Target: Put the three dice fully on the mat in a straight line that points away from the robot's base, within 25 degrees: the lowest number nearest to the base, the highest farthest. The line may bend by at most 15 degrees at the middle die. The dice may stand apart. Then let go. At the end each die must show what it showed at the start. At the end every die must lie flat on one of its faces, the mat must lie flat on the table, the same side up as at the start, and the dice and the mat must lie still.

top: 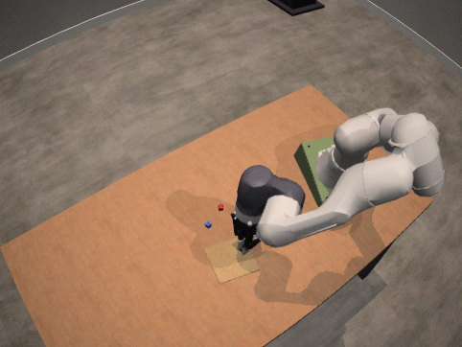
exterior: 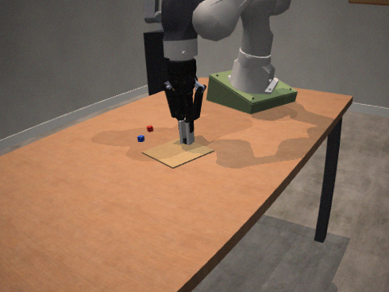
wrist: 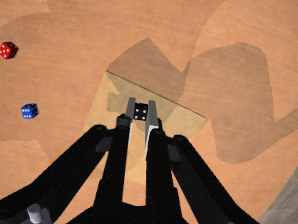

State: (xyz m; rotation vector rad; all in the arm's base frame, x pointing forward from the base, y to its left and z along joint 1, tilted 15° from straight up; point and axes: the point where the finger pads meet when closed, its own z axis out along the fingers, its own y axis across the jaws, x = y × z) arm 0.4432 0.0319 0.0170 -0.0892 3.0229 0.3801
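The black die is 3 cm below my hand. Also, from my hand: red die 18 cm to the right, 4 cm behind, 3 cm below; blue die 15 cm to the right, 4 cm ahead, 3 cm below; tan mat 5 cm ahead, 4 cm below.
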